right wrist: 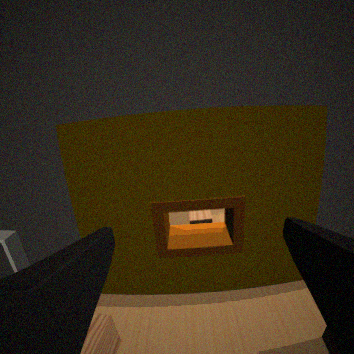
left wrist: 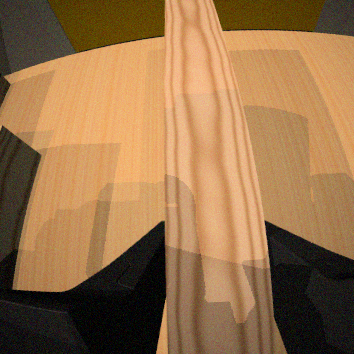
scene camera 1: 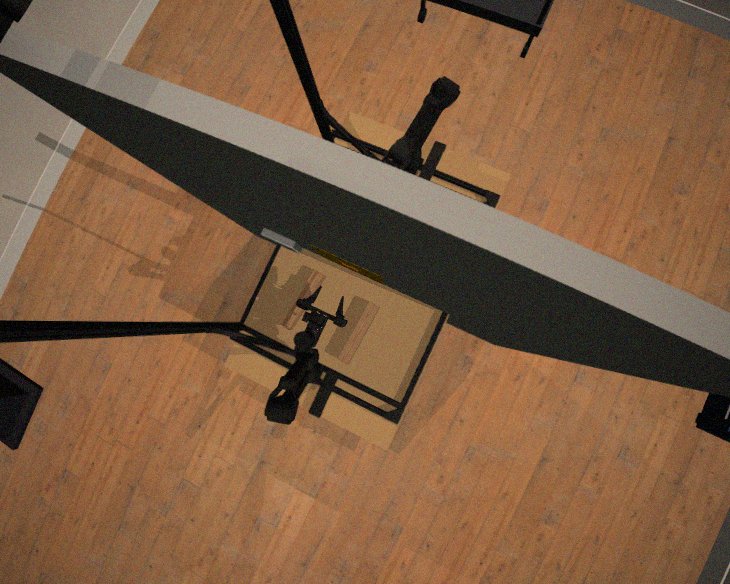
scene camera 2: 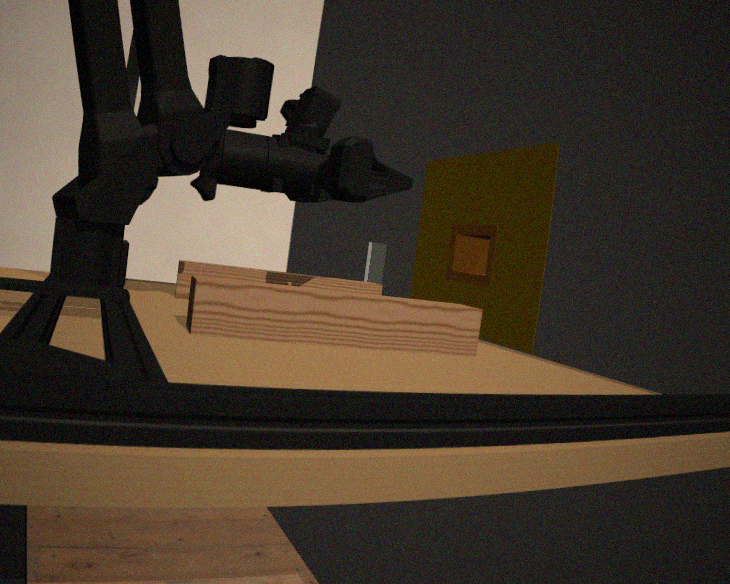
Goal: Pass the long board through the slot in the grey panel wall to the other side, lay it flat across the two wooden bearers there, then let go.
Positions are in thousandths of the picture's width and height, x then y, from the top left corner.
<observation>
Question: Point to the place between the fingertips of my right gripper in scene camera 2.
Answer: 539, 316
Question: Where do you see a slot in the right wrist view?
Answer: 561, 677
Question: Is my right gripper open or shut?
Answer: Open.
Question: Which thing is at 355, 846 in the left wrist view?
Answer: My left gripper.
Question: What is my right gripper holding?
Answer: Nothing.
</observation>
